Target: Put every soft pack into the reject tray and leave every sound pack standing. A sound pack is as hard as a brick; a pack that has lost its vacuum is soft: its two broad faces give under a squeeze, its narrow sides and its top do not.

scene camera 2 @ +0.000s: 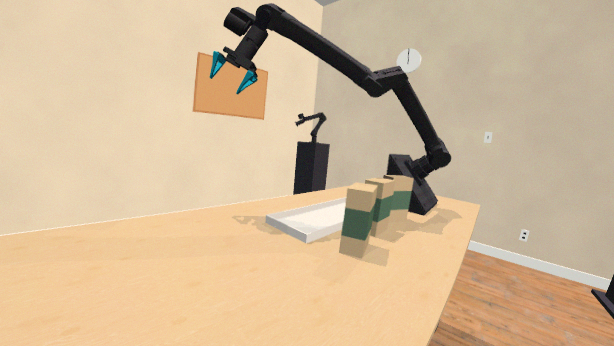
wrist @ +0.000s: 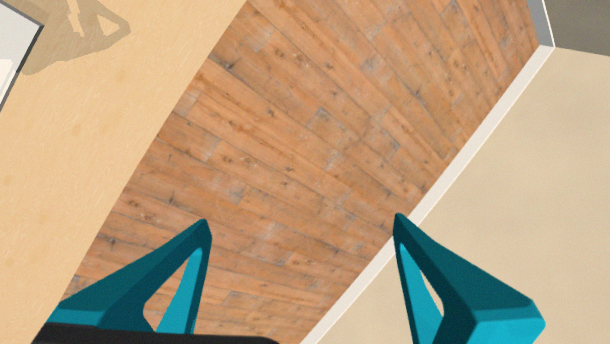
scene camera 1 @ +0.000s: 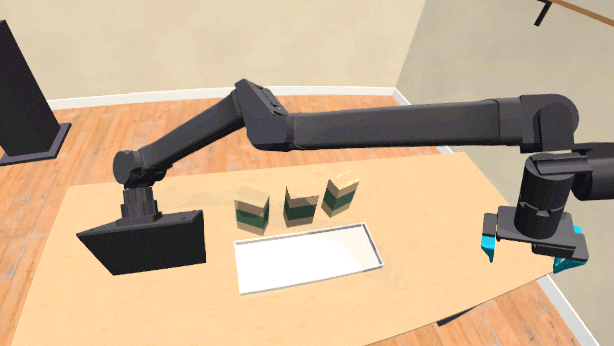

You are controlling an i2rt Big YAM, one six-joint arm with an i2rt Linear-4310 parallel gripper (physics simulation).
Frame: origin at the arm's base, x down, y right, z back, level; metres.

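Seen in the pictures: gripper, fingertip midpoint: (scene camera 2: 223,86) (wrist: 299,225) (scene camera 1: 521,265); arm's base, link origin: (scene camera 2: 413,172) (scene camera 1: 141,221).
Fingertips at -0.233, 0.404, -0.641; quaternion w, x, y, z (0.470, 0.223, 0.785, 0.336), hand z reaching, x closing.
Offsets run from my fingertips to a thing's top centre, as dx, dy, dz. Level surfaces: height alone.
Three tan packs with green bands stand upright in a row behind the tray. In scene camera 1 they are a left pack {+0.245, -0.412, +0.366} (scene camera 1: 252,212), a middle pack {+0.265, -0.404, +0.222} (scene camera 1: 301,206) and a right pack {+0.245, -0.418, +0.084} (scene camera 1: 341,194). The right pack {+0.285, -0.442, +0.091} (scene camera 2: 357,222) is nearest in scene camera 2, with the middle pack {+0.285, -0.429, +0.221} (scene camera 2: 383,207) and the left pack {+0.265, -0.433, +0.352} (scene camera 2: 402,196) behind it. Looks do not tell soft from sound. The white reject tray {+0.343, -0.281, +0.229} (scene camera 1: 300,260) (scene camera 2: 312,219) (wrist: 14,32) is empty. My gripper (scene camera 1: 523,266) (scene camera 2: 224,85) (wrist: 299,225) is open and empty, high up and well right of the tray in scene camera 1.
The arm's black base (scene camera 1: 150,246) (scene camera 2: 424,197) stands on the table {dx +0.365} (scene camera 1: 430,215) (scene camera 2: 200,290) (wrist: 75,165), left of the packs in scene camera 1. The arm reaches high over the packs. In the wrist view the floor (wrist: 300,150) and a wall lie beyond the table edge.
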